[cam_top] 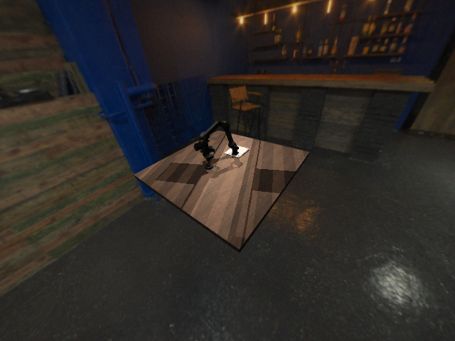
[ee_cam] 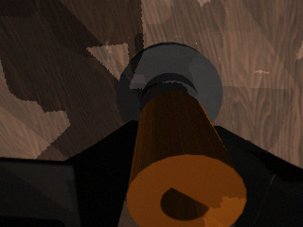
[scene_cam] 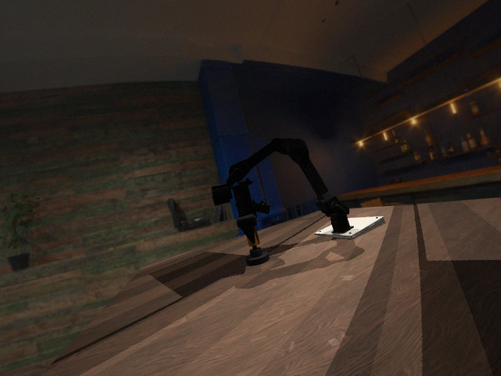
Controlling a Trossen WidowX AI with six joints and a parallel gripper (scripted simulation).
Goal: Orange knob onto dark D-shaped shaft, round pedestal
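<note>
Right now the orange knob is 2 cm above my gripper tip. From my gripper tip the other things lie so: dark round pedestal: 4 cm below.
</note>
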